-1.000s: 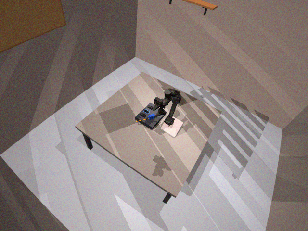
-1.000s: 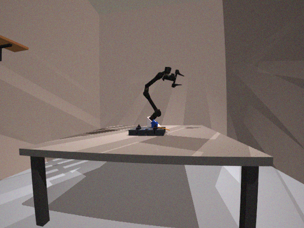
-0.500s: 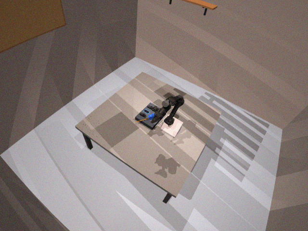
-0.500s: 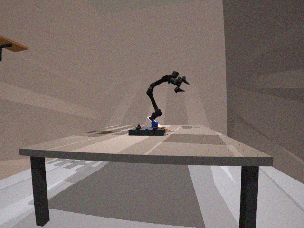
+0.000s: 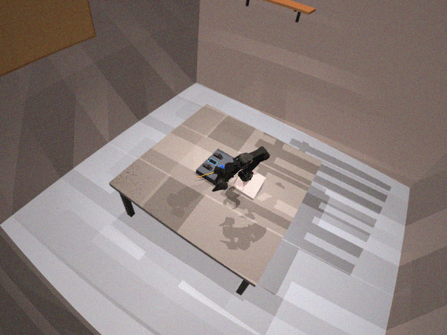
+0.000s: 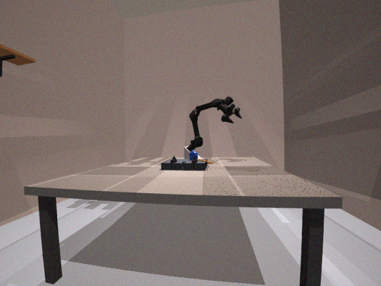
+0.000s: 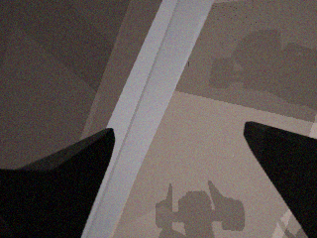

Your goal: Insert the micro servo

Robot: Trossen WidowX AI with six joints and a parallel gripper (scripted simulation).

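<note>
Now: the dark robot deck 11 cm ahead of my gripper tip, 41 cm to the right of it and 33 cm below it.
</note>
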